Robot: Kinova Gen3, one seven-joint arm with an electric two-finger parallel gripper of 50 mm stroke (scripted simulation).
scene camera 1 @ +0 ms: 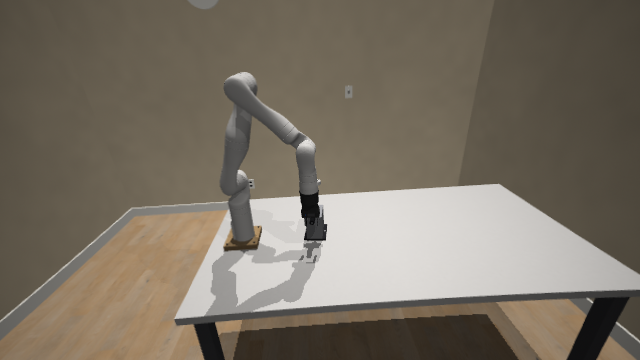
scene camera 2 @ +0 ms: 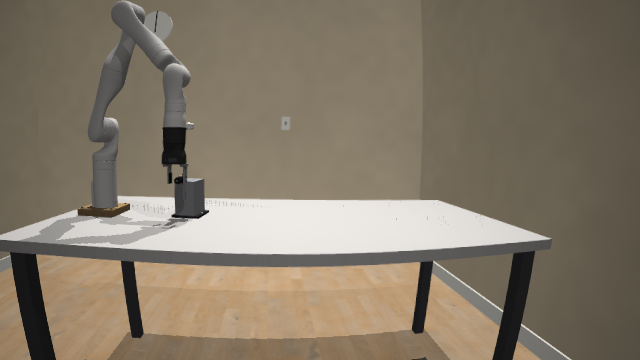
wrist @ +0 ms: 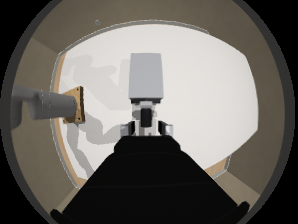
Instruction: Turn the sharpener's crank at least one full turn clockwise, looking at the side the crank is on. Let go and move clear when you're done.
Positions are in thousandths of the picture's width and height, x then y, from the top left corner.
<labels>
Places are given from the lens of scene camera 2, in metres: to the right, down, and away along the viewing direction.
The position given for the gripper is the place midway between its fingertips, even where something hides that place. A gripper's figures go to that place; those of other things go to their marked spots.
gripper (scene camera 2: 277,510): -0.47, 0.01, 1.03
sharpener (scene camera 2: 302,574): -0.44, 0.09, 1.10
</labels>
